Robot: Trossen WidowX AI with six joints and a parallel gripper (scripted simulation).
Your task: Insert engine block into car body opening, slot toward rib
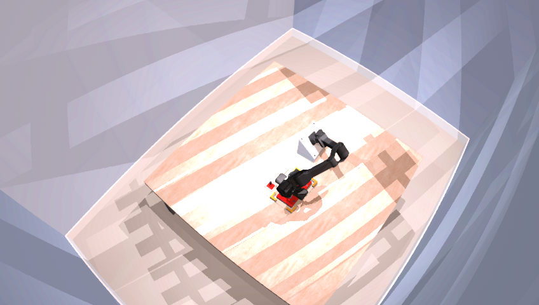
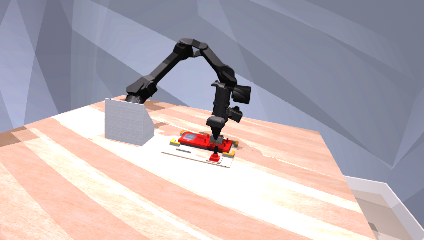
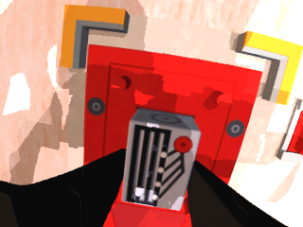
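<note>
The engine block lies 10 mm below my gripper tip.
</note>
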